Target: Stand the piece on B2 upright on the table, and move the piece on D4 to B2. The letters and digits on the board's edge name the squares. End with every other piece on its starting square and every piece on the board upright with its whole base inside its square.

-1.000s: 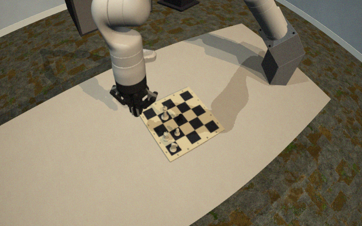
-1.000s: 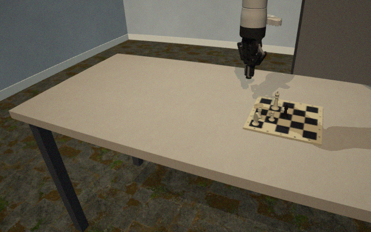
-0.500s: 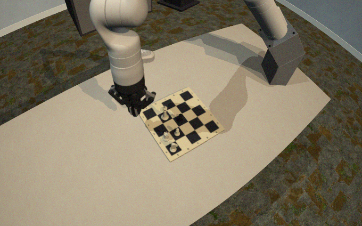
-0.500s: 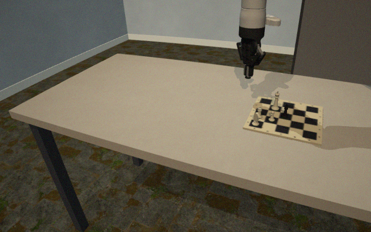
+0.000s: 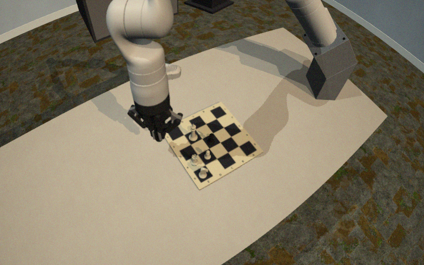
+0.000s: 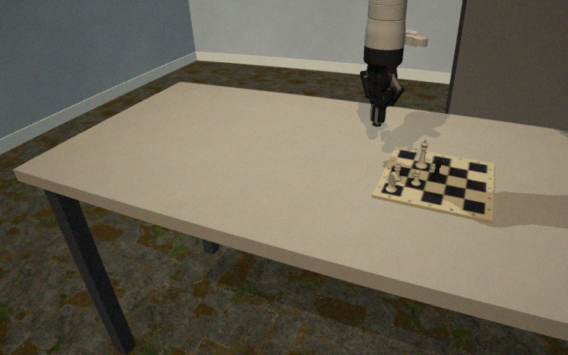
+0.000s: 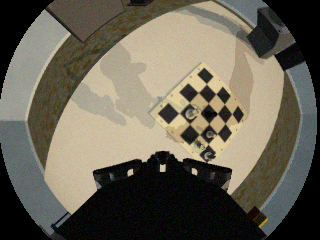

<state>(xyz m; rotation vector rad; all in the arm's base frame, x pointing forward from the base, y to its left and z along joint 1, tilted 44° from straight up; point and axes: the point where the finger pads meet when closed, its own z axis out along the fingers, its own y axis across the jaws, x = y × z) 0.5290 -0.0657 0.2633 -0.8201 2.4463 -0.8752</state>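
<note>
My gripper is now 100 mm past the white king, 30 mm to the right of it and 80 mm above it. From my hand the other things lie so: chessboard (120 mm behind, 80 mm to the left, 110 mm below); white pawn (80 mm behind, 100 mm to the left, 90 mm below); black pawn (10 mm below).
</note>
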